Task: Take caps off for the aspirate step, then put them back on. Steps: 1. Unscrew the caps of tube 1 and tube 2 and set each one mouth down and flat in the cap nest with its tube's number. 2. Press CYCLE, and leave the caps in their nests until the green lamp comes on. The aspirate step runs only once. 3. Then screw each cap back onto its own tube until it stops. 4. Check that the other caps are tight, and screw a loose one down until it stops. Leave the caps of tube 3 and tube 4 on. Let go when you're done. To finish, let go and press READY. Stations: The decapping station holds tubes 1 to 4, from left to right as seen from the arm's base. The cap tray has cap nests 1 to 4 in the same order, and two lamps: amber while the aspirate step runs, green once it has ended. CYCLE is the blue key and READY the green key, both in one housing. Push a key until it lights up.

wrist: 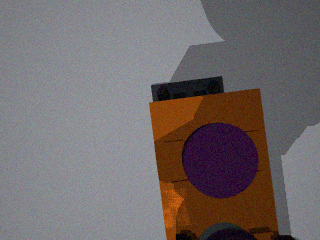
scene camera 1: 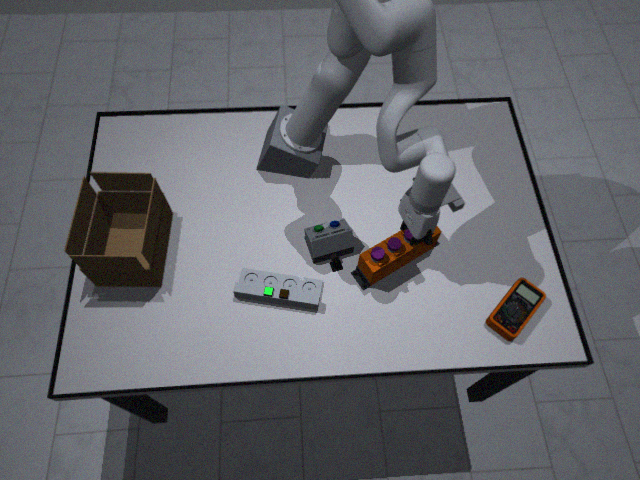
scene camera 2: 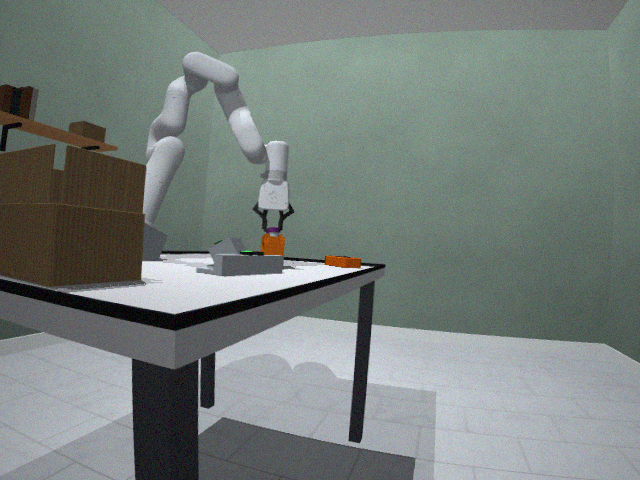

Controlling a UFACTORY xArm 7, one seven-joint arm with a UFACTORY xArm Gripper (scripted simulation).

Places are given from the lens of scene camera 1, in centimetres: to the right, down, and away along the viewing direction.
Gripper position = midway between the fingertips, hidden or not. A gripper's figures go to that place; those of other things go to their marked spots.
my gripper (scene camera 1: 410,235): 23, -1, 130
cardboard box (scene camera 1: 117,225): -56, -4, 141
